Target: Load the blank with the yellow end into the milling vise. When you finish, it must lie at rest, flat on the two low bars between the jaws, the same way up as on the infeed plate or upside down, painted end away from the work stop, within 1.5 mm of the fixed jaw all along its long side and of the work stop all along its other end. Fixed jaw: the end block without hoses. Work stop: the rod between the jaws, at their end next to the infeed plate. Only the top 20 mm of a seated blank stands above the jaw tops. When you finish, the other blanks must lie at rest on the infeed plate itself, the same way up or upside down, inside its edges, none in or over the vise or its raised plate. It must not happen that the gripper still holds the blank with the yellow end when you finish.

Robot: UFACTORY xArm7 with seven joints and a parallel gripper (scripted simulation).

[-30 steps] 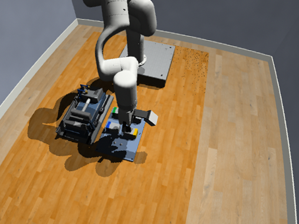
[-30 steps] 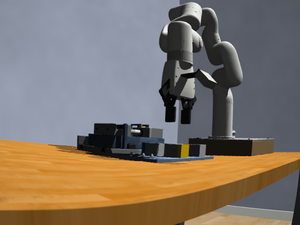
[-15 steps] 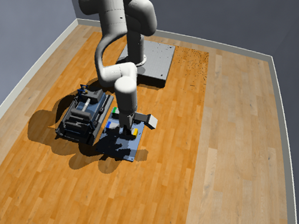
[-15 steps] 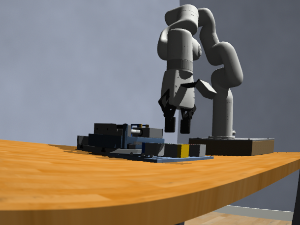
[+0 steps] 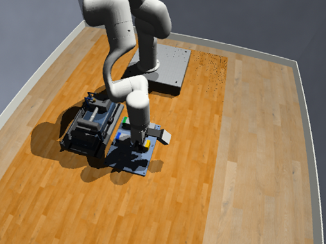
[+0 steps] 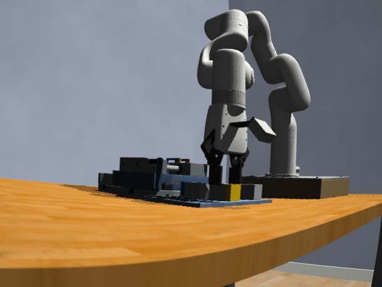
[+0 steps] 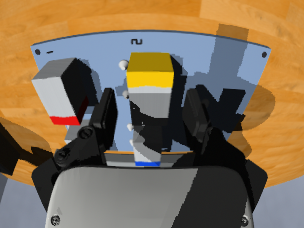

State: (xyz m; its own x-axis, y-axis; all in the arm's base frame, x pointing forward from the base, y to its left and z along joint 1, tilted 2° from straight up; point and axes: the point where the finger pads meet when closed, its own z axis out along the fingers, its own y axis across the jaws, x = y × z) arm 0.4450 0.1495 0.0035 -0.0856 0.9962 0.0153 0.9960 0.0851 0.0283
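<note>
Right now my hand is 30 mm above the yellow-ended blank. From my hand the other things lie so: infeed plate: 50 mm to the right, 50 mm below; then blue-ended blank: 90 mm to the right, 30 mm below, 10 mm ahead; then red-ended blank: 90 mm behind, 30 mm below, 10 mm to the right.
</note>
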